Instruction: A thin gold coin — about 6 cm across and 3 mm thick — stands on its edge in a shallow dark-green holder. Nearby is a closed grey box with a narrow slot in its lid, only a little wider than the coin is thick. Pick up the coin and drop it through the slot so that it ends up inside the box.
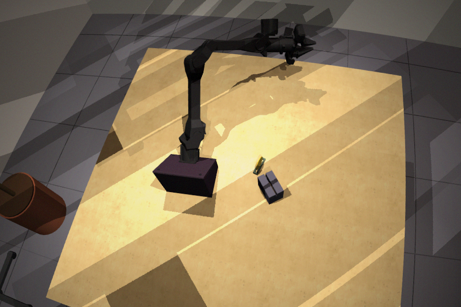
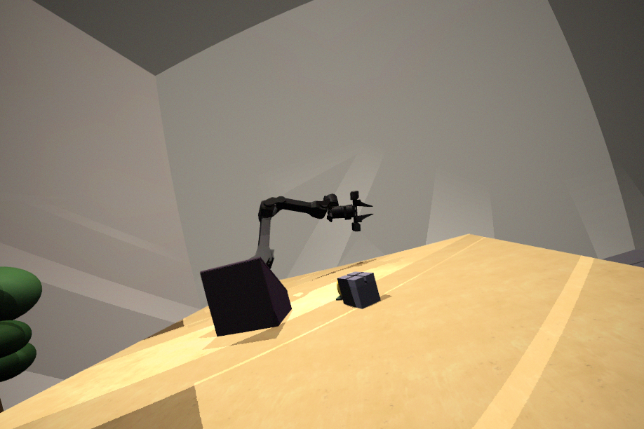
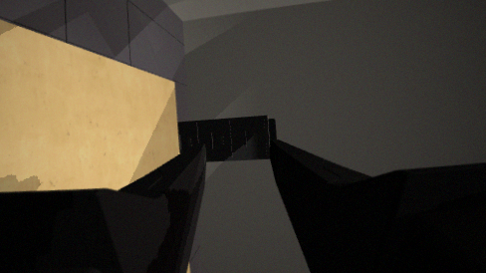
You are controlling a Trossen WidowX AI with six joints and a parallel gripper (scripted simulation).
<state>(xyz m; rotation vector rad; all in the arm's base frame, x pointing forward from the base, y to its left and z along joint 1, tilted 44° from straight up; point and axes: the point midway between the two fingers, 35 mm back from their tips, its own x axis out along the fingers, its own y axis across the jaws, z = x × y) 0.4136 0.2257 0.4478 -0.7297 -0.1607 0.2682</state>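
Now: the gold coin 19 cm behind my gripper tip, 44 cm to the right of it and 22 cm below it.
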